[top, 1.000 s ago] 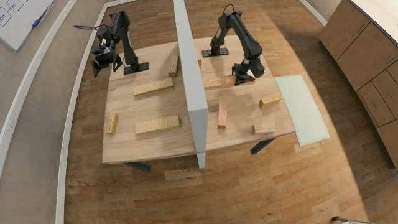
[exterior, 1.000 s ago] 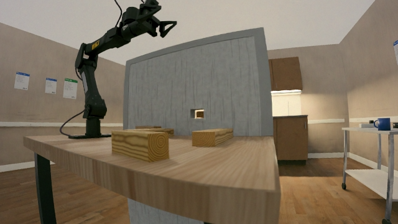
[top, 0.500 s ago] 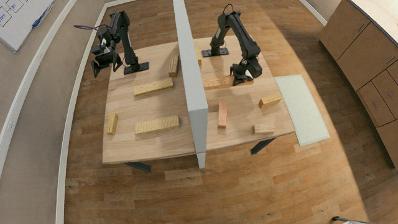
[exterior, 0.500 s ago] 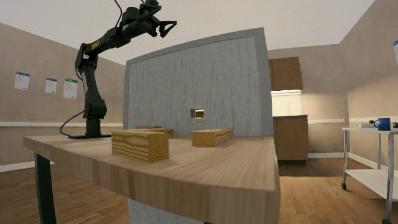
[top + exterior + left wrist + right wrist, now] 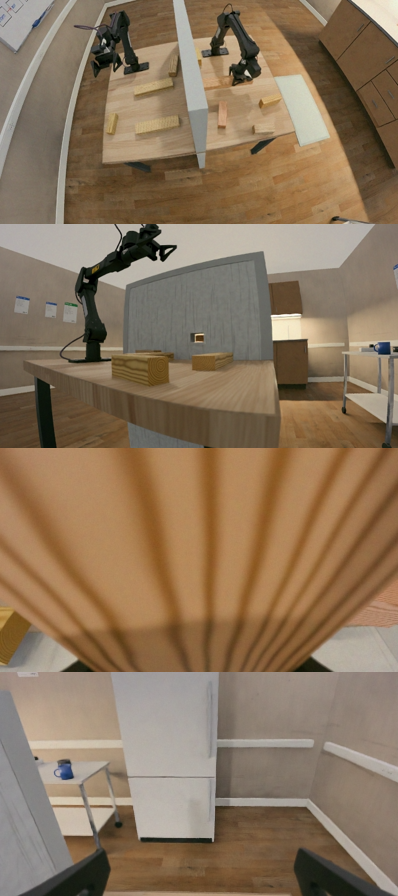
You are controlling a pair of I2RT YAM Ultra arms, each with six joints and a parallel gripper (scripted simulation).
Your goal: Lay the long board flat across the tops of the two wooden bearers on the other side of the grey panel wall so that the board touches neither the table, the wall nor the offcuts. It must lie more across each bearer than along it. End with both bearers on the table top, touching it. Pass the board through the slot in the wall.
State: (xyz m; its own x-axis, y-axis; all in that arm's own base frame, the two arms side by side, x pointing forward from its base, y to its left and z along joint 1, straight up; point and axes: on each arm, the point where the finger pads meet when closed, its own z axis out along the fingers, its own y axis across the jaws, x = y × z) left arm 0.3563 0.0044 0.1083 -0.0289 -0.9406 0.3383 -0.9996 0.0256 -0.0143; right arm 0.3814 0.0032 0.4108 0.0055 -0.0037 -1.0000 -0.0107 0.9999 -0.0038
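Right now my left hand is 5 cm to the left of the long board. Also, from my left hand: small block: 7 cm ahead, 77 cm to the right, 9 cm below.
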